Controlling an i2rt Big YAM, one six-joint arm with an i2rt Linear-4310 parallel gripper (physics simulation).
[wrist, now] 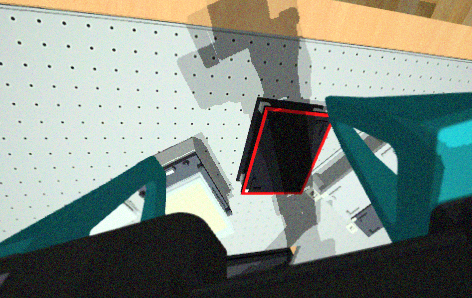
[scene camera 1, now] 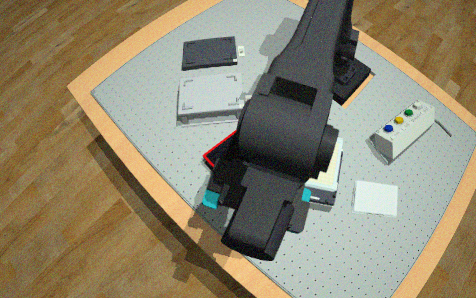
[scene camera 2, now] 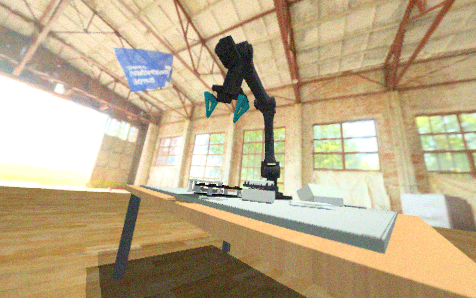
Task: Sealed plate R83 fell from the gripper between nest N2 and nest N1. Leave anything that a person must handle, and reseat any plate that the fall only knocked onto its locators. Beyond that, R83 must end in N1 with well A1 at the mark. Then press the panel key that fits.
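Places are measured from the arm's base along level axes (x ahead, y left, z up), in millimetres.
Pixels of known places: gripper, fingertip midpoint: (wrist: pixel 237 138) (scene camera 2: pixel 220 119); arm's base, link origin: (scene camera 1: pixel 334 69).
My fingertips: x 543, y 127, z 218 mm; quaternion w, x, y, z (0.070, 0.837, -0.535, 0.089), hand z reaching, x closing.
Ahead of a thing's pixels: the offset from my fingertips to its top centre. "pt": to the spot under its first point. Level surfaces: height alone.
My gripper (scene camera 1: pixel 258 197) (scene camera 2: pixel 222 120) (wrist: pixel 237 138) is open and empty, high above the table. In the wrist view a black tray-like piece with a red outline @[pt 145 mm back, 143 mm right, 200 mm down] (wrist: pixel 287 150) lies beyond and between the fingertips; part of it @[157 mm back, 144 mm right, 194 mm down] (scene camera 1: pixel 220 150) shows beside the arm in scene camera 1. A cream-topped plate @[235 mm back, 12 mm left, 158 mm down] (scene camera 1: pixel 327 172) (wrist: pixel 192 202) sits on a dark-and-grey holder, partly hidden. The light grey nest N1 @[222 mm back, 318 mm right, 174 mm down] (scene camera 1: pixel 210 95) (wrist: pixel 342 185) and the dark nest N2 @[362 mm back, 464 mm right, 217 mm down] (scene camera 1: pixel 209 51) (wrist: pixel 367 220) show no plate on top. Which piece is R83, and its A1 corner, I cannot tell. The key panel @[498 mm back, 152 mm left, 156 mm down] (scene camera 1: pixel 405 131) (scene camera 2: pixel 320 194) has blue, yellow, green and white keys.
A flat white slab @[273 mm back, 179 mm left, 226 mm down] (scene camera 1: pixel 375 198) lies between the panel and the near table edge. The arm's base (scene camera 1: pixel 350 80) stands at the back. The perforated grey table top @[240 mm down] (scene camera 1: pixel 150 100) has a wooden rim @[pt 5 mm back, 537 mm right, 252 mm down] (scene camera 1: pixel 110 120). The arm covers the middle of scene camera 1.
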